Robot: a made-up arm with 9 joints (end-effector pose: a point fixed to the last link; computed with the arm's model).
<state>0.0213 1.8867 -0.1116 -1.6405 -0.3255 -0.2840 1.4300 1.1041 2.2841</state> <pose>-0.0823 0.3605 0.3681 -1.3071 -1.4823 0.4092</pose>
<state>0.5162 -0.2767 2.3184 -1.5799 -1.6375 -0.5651 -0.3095 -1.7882 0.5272</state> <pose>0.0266 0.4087 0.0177 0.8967 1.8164 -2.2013</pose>
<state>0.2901 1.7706 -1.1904 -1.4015 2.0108 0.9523 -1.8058 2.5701 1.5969</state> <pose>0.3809 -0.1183 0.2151 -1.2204 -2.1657 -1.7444</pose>
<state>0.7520 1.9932 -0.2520 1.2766 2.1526 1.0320 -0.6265 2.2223 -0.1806</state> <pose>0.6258 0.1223 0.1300 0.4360 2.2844 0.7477</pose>
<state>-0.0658 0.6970 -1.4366 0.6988 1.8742 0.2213 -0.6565 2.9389 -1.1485</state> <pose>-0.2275 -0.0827 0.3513 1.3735 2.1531 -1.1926</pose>
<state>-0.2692 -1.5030 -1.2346 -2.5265 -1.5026 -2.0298 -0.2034 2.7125 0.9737</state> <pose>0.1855 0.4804 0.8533 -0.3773 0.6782 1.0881</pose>
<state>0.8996 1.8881 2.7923 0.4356 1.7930 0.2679 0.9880 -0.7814 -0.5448</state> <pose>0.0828 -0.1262 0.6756 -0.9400 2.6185 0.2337</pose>
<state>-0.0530 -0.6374 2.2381 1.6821 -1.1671 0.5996 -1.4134 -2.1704 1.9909</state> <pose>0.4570 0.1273 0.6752 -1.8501 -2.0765 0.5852</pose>
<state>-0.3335 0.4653 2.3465 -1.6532 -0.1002 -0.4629 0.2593 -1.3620 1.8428</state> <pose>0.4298 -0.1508 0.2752 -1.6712 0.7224 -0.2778</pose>
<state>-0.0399 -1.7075 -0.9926 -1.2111 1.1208 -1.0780 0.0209 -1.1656 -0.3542</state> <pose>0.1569 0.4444 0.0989 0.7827 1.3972 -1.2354</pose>
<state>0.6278 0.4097 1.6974 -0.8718 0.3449 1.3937 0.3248 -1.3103 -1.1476</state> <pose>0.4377 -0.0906 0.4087 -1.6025 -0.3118 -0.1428</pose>
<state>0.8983 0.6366 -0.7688 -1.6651 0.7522 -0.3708 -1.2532 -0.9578 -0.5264</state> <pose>-0.0112 0.2712 0.6843 0.9881 0.1804 1.0736</pose>
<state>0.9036 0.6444 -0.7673 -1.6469 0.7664 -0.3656 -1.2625 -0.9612 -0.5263</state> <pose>-0.0058 0.2657 0.6910 1.0139 0.1670 1.0690</pose>
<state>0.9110 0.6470 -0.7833 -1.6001 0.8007 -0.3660 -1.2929 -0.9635 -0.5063</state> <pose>0.0093 0.2595 0.7037 1.0595 0.1643 1.0326</pose>
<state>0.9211 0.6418 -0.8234 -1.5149 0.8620 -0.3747 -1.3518 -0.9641 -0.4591</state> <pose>0.0375 0.2504 0.7223 1.1302 0.1777 0.9541</pose>
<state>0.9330 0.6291 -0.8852 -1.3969 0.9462 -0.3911 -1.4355 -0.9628 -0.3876</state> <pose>0.0761 0.2354 0.7416 1.2210 0.2046 0.8408</pose>
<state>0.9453 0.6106 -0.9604 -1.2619 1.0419 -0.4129 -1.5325 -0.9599 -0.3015</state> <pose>0.1176 0.2138 0.7555 1.3198 0.2376 0.7114</pose>
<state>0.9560 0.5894 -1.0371 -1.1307 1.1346 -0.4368 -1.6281 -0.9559 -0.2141</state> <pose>0.1532 0.1890 0.7613 1.4121 0.2675 0.5888</pose>
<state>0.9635 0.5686 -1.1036 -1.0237 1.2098 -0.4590 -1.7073 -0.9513 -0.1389</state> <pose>0.1774 0.1675 0.7608 1.4838 0.2890 0.4909</pose>
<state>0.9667 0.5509 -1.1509 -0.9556 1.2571 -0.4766 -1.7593 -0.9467 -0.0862</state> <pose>0.1898 0.1549 0.7582 1.5248 0.3017 0.4272</pose>
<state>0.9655 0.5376 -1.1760 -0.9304 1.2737 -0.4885 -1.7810 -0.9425 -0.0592</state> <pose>0.1931 0.1535 0.7564 1.5327 0.3091 0.3970</pose>
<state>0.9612 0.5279 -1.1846 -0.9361 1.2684 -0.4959 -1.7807 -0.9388 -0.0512</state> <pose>0.1910 0.1603 0.7556 1.5172 0.3145 0.3898</pose>
